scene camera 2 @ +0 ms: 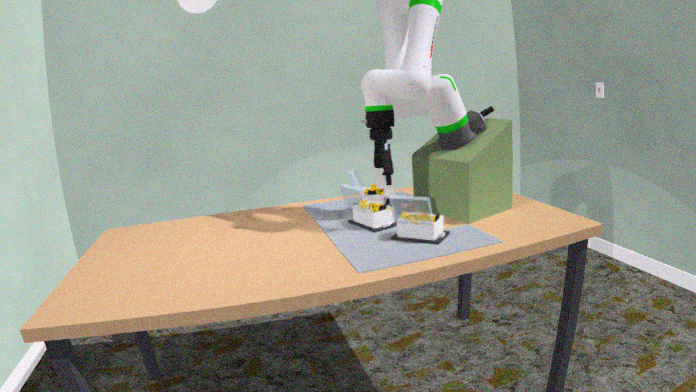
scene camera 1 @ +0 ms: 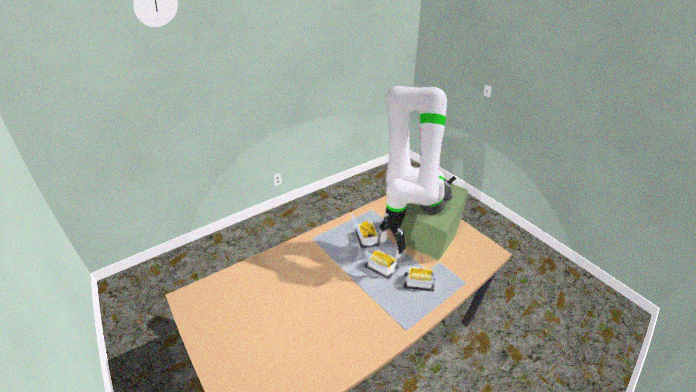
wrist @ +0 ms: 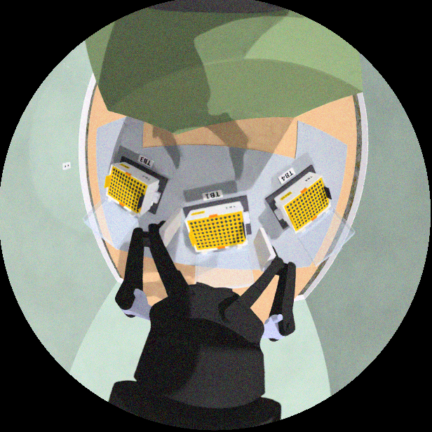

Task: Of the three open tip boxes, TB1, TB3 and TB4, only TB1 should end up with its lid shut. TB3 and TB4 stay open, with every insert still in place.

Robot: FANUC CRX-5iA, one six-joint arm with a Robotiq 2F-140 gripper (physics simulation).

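Places are measured from the arm's base along level axes (x up, y back, z right), in metres.
Where they show: gripper, fingertip midpoint: [scene camera 2: 384, 191] [scene camera 1: 390, 249]; arm's base, link origin: [scene camera 2: 458, 138].
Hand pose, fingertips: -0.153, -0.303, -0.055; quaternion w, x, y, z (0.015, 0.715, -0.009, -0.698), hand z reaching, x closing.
Observation:
Things, the pixels of their top centre, and the offset from my fingertips, as dx, dy, dz. "*": a spot on its surface instead. Level surfaces: height alone.
- TB1, surface spot: [scene camera 2: 373, 217] * -0.064, -0.059, -0.074
- TB3, top centre: [scene camera 2: 373, 187] [scene camera 1: 367, 228] -0.034, +0.011, +0.225
- TB4, surface spot: [scene camera 2: 419, 228] * -0.068, +0.045, -0.232
- grey-blue mat, surface height: dx -0.109
- wooden table, surface height: dx -0.112
- TB4's raised clear lid, surface spot: [scene camera 2: 412, 204] * +0.016, +0.016, -0.262
- TB3's lid, surface spot: [scene camera 2: 355, 177] * +0.001, -0.046, +0.287
TB1 [scene camera 1: 382, 264] [scene camera 2: 373, 217] [wrist: 216, 231], a white box with a yellow insert, is the middle box. Its clear lid [scene camera 2: 351, 193] [wrist: 225, 272] stands open on the side away from the robot's base. TB3 [scene camera 1: 367, 234] [scene camera 2: 374, 193] [wrist: 131, 189] is open, with its yellow insert in place; it is at the left in the wrist view. TB4 [scene camera 1: 420, 279] [scene camera 2: 419, 228] [wrist: 305, 202], at the right there, is open with its insert in place. My gripper [scene camera 1: 391, 245] [scene camera 2: 384, 182] [wrist: 219, 225] is open and empty above the boxes, its fingers showing on either side of TB1 in the wrist view.
The boxes stand in dark holders on a grey-blue mat [scene camera 1: 405, 312] [scene camera 2: 365, 257] on the wooden table [scene camera 1: 275, 340] [scene camera 2: 200, 265]. The green pedestal [scene camera 1: 432, 235] [scene camera 2: 450, 185] [wrist: 280, 85] stands behind them. TB4's raised clear lid [scene camera 2: 412, 204] [wrist: 327, 237] and TB3's lid [scene camera 2: 355, 177] [wrist: 107, 220] stick out.

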